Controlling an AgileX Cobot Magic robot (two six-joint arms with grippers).
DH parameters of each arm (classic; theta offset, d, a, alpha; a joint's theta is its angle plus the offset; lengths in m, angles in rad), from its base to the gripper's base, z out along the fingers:
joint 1: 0 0.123 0 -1.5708
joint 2: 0.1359 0 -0.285 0
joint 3: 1.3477 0 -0.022 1.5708
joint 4: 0 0.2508 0 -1.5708
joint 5: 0 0 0.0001 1.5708
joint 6: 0 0.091 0 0
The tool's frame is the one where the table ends.
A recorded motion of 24 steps. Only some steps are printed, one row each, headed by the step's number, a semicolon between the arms.
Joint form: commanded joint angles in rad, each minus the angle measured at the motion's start. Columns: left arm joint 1, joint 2, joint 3, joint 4, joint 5, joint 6; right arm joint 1, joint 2, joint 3, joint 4, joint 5, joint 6.
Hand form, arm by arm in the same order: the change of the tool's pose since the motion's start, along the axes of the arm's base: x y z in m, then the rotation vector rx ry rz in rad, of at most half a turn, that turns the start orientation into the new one. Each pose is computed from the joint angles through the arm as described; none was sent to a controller.
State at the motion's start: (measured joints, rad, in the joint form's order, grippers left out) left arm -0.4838 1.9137 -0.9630 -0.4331 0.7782 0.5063; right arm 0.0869 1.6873 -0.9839 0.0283 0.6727 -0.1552
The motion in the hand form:
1: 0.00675 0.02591 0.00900 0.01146 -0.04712 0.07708; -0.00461 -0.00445 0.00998 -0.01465 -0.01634 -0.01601
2: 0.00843 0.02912 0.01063 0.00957 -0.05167 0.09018; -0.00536 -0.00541 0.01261 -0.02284 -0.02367 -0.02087
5: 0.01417 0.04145 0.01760 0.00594 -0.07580 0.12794; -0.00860 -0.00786 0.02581 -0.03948 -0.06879 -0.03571
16: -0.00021 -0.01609 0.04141 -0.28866 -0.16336 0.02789; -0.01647 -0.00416 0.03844 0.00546 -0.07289 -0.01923
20: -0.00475 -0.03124 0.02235 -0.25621 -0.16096 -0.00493; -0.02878 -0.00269 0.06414 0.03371 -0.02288 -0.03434
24: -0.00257 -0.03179 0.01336 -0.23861 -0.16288 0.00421; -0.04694 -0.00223 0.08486 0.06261 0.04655 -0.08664
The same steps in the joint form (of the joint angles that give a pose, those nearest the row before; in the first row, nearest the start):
1: 0.0773 -0.0525 0.0345 0.0339 -0.0272 -0.0188; -0.0079 -0.0372 0.0046 -0.0283 0.0173 0.0254
2: 0.0893 -0.0579 0.0345 0.0339 -0.0272 -0.0199; -0.0079 -0.0459 0.0047 -0.0436 0.0194 0.0392
5: 0.1327 -0.0814 0.0345 0.0420 -0.0278 -0.0199; -0.0079 -0.0888 0.0046 -0.0813 0.0195 0.0755
16: 0.0011 -0.1260 0.0308 -0.3627 -0.0861 0.2951; -0.0079 -0.1349 0.0047 -0.0080 0.0569 0.0176
20: -0.0569 -0.0672 0.0307 -0.3627 -0.1462 0.2974; -0.0079 -0.1957 -0.0422 0.0237 0.2118 0.0237
24: -0.0594 -0.0398 0.0308 -0.3627 -0.1739 0.2974; -0.0079 -0.2586 -0.0685 0.0427 0.3655 0.0794

